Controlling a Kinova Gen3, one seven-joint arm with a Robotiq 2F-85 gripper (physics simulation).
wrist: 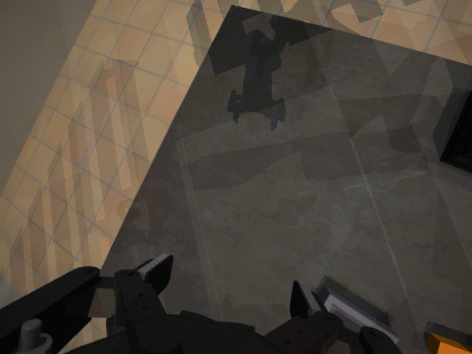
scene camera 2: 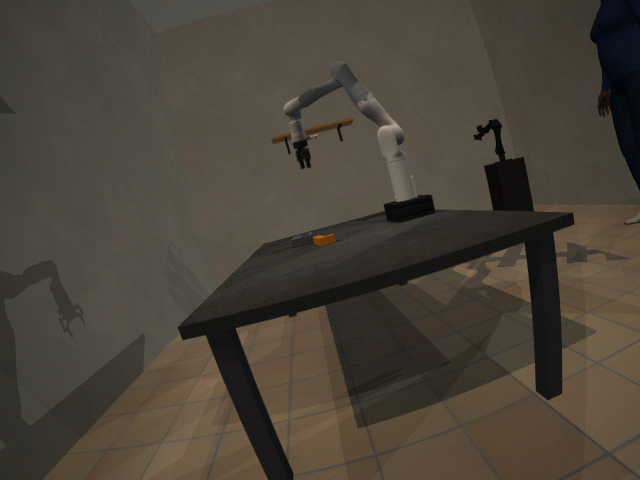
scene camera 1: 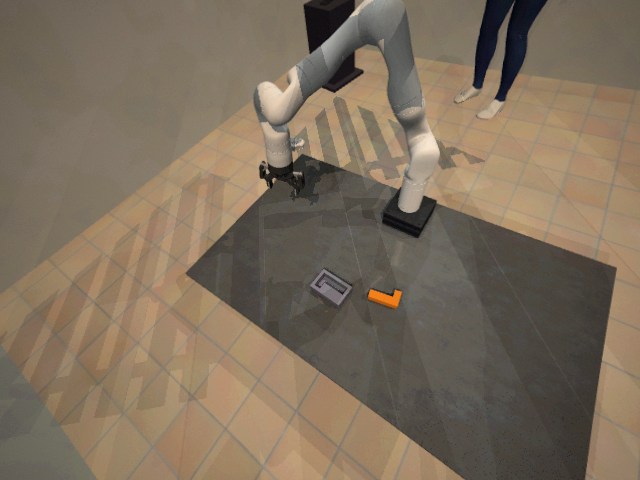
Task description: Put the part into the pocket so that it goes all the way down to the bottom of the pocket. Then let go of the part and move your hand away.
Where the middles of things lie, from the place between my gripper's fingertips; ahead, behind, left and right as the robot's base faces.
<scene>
The grey pocket block [scene camera 1: 331, 288] is 6 cm ahead of my hand, 25 cm to the left of it and 34 cm below it.
</scene>
